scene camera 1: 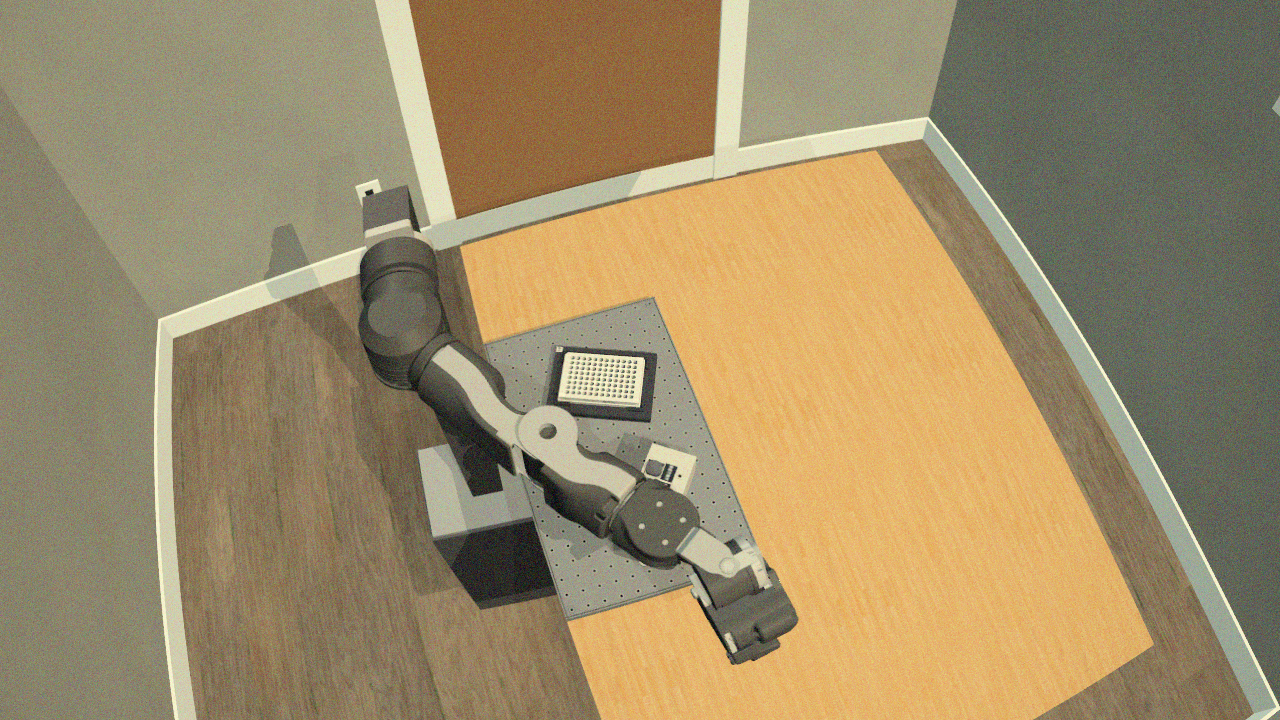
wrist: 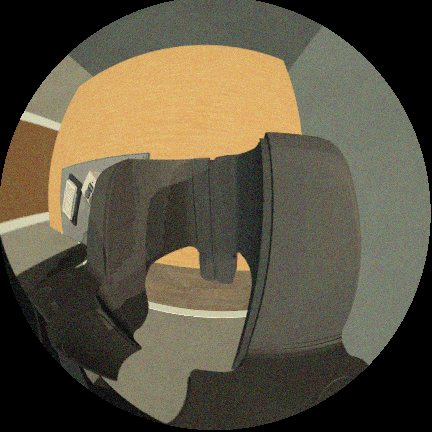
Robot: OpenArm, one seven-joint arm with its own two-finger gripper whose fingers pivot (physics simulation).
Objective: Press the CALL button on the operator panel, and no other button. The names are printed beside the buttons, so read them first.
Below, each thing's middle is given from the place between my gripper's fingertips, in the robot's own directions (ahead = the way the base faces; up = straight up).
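With respect to the operator panel [scene camera 1: 678, 468], my gripper is 220 mm above it, and I also find the gripper 30 mm past the panel and 300 mm to the right of it. The white well plate [scene camera 1: 606, 380] is 230 mm below my hand, 50 mm behind it and 530 mm to the left of it.
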